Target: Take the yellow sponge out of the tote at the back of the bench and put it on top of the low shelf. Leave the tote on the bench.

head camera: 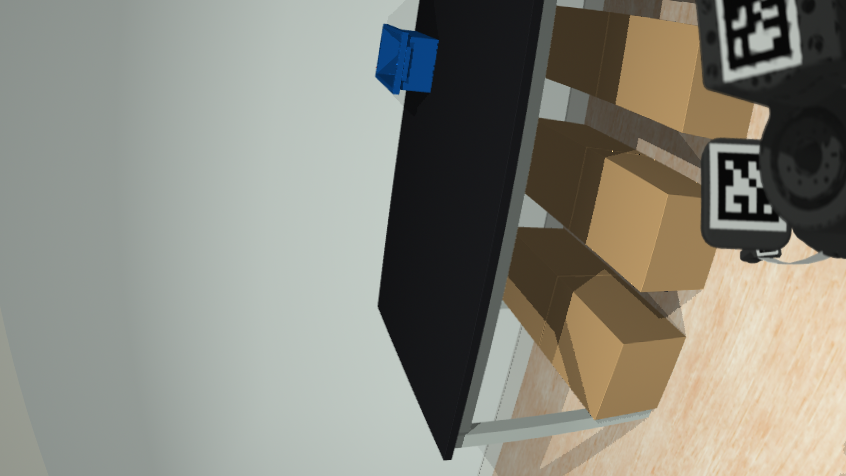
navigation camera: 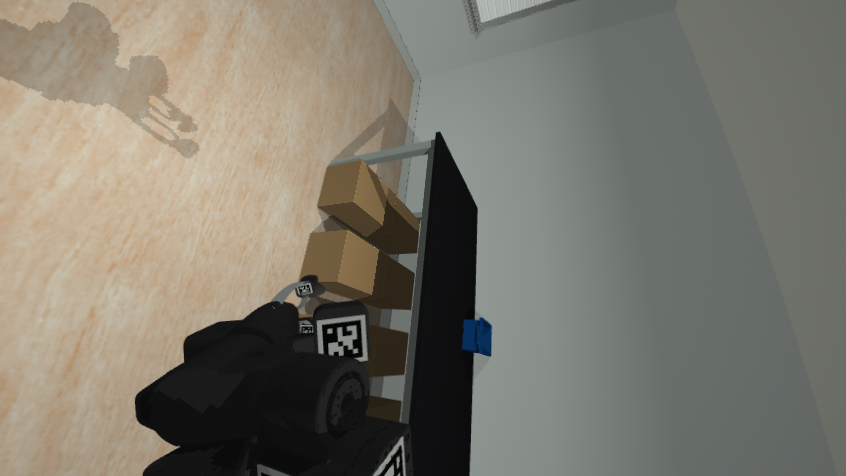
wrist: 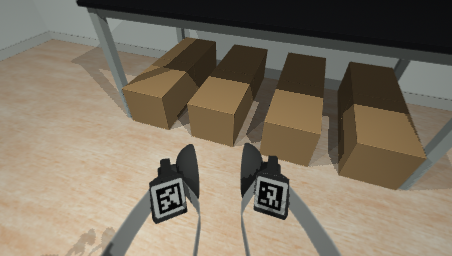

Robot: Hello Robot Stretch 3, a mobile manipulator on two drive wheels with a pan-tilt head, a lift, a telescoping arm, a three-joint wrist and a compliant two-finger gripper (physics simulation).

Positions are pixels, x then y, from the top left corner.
Scene:
The gripper (head camera: 745, 209): 50 cm from the lens. A blue tote (head camera: 406, 60): 178 cm from the lens. A black bench (head camera: 464, 152): 152 cm from the lens. The marked spots on the black bench and the blue tote are 41 cm apart.

